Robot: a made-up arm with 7 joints. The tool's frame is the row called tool. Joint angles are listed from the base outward.
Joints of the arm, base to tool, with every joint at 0 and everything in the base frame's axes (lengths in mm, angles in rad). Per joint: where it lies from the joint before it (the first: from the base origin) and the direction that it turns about. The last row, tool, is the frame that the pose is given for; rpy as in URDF.
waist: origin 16.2 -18.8 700.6 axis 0 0 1
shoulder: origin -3.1 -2.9 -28.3 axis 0 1 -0.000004
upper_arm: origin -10.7 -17.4 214.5 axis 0 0 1
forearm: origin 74.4 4.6 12 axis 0 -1 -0.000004
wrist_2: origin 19.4 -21.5 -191.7 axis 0 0.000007 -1
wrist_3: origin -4.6 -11.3 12.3 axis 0 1 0.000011
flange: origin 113.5 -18.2 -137.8 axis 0 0.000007 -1
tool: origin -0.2 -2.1 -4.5 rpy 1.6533 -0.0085 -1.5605
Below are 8 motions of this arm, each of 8 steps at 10 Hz.
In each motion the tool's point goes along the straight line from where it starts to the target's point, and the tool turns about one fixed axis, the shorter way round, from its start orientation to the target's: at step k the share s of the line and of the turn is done. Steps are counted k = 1, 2, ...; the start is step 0. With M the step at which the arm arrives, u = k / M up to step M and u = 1 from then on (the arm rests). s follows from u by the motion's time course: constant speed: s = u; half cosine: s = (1 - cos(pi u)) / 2; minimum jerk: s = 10 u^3 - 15 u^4 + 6 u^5.
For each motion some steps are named. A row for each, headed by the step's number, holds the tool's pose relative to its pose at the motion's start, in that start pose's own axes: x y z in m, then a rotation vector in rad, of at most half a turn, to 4 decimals.
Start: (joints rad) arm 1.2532 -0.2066 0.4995 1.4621 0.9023 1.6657 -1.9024
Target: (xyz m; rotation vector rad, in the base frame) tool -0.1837 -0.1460 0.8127 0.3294 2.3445 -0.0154
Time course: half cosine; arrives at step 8
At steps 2, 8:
2: -0.0471 -0.0189 -0.0320 0.0468 -0.0847 -0.1606
8: -0.3215 -0.1287 -0.2182 0.3197 -0.5785 -1.0970

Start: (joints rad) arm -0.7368 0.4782 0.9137 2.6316 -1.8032 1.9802 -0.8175
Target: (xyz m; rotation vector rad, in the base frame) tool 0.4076 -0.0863 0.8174 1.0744 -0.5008 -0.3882
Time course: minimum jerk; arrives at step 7
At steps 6, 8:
6: -0.2545 0.1511 -0.1103 0.4961 0.9591 -0.4723
8: -0.2605 0.1547 -0.1129 0.5079 0.9819 -0.4836

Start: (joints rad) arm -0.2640 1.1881 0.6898 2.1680 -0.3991 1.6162 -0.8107
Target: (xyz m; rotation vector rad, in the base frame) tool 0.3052 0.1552 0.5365 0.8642 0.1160 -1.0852
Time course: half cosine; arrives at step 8
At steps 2, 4, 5, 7, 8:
2: -0.0292 -0.0039 -0.0099 -0.0898 -0.0570 -0.0270
4: -0.0997 -0.0133 -0.0337 -0.3067 -0.1947 -0.0923
5: -0.1378 -0.0184 -0.0466 -0.4241 -0.2692 -0.1277
7: -0.1917 -0.0257 -0.0649 -0.5901 -0.3745 -0.1776
8: -0.1993 -0.0267 -0.0675 -0.6134 -0.3893 -0.1847

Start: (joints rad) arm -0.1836 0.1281 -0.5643 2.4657 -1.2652 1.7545 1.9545
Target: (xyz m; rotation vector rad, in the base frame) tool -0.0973 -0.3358 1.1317 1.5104 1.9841 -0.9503
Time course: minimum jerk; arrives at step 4
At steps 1, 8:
1: -0.0001 -0.0119 -0.0178 0.0858 0.0275 -0.0017
8: -0.0008 -0.1151 -0.1724 0.8288 0.2652 -0.0166

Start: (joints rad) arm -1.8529 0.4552 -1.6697 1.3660 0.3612 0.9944 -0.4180
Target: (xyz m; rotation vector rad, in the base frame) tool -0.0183 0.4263 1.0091 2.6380 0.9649 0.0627
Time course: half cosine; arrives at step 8
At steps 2, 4, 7, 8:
2: 0.0535 0.0373 0.0393 0.0966 -0.1185 0.0607
4: 0.1827 0.1273 0.1342 0.3298 -0.4046 0.2074
7: 0.3515 0.2449 0.2582 0.6345 -0.7784 0.3989
8: 0.3654 0.2546 0.2684 0.6596 -0.8092 0.4147

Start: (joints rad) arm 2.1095 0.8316 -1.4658 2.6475 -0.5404 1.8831 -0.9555
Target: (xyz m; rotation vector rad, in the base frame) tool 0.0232 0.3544 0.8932 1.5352 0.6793 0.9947
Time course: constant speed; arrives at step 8
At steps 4, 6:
4: -0.0718 0.0732 -0.0189 0.5916 0.3198 -0.3887
6: -0.1077 0.1098 -0.0284 0.8874 0.4797 -0.5831

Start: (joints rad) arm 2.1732 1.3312 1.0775 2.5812 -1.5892 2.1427 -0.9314
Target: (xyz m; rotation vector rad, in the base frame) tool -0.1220 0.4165 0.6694 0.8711 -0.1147 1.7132
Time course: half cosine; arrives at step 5
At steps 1, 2, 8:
1: 0.0008 0.0001 0.0175 -0.0404 -0.0657 0.0282
2: 0.0030 0.0005 0.0634 -0.1460 -0.2376 0.1021
8: 0.0087 0.0013 0.1835 -0.4226 -0.6876 0.2956

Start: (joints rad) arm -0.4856 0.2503 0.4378 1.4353 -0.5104 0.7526 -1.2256
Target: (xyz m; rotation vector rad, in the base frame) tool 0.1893 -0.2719 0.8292 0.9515 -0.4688 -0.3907
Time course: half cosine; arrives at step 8
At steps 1, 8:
1: -0.0074 0.0060 0.0075 -0.0202 -0.0128 -0.0169
8: -0.1934 0.1565 0.1963 -0.5298 -0.3365 -0.4444

